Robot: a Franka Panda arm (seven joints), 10 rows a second.
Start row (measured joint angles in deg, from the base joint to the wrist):
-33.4 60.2 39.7 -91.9 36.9 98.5 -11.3
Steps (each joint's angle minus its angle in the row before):
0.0 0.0 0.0 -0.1 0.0 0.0 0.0
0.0 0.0 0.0 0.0 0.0 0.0 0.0
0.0 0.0 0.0 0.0 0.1 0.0 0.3
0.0 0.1 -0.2 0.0 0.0 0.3 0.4
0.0 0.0 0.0 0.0 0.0 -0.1 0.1
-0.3 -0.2 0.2 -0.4 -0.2 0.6 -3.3
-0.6 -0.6 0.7 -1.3 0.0 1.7 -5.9
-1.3 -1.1 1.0 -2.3 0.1 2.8 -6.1
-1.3 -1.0 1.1 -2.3 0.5 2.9 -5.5
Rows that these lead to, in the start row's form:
-33.4 60.2 39.7 -92.0 36.9 98.5 -11.3
-33.4 60.2 39.7 -92.0 36.9 98.5 -11.3
-33.4 60.2 39.7 -92.0 37.0 98.5 -11.0
-33.4 60.3 39.5 -92.0 37.0 98.8 -10.6
-33.4 60.3 39.5 -92.0 37.0 98.7 -10.5
-33.7 60.1 39.7 -92.4 36.8 99.3 -13.8
-34.3 59.5 40.4 -93.7 36.8 101.0 -19.7
-35.6 58.4 41.4 -96.0 36.9 103.8 -25.8
-36.9 57.4 42.5 -98.3 37.4 106.7 -31.3

